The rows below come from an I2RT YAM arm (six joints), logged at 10 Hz.
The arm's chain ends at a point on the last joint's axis. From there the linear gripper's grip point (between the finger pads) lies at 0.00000 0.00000 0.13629 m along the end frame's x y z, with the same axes.
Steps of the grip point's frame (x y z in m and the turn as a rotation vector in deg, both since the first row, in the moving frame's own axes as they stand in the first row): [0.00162, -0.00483, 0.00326, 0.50, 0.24, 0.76]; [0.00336, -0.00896, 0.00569, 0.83, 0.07, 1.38]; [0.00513, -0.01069, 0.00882, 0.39, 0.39, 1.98]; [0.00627, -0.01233, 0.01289, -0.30, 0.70, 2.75]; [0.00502, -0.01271, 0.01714, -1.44, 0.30, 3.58]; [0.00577, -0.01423, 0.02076, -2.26, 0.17, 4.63]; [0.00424, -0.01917, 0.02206, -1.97, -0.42, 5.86]
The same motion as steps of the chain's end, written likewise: [0.00104, -0.00364, 0.00327, 0.50, 0.24, 0.76]; [0.00317, -0.00699, 0.00570, 0.83, 0.07, 1.38]; [0.00419, -0.00978, 0.00883, 0.39, 0.39, 1.98]; [0.00462, -0.01308, 0.01290, -0.30, 0.70, 2.75]; [0.00441, -0.01616, 0.01718, -1.44, 0.30, 3.58]; [0.00558, -0.01961, 0.02087, -2.26, 0.17, 4.63]; [0.00548, -0.02380, 0.02214, -1.97, -0.42, 5.86]
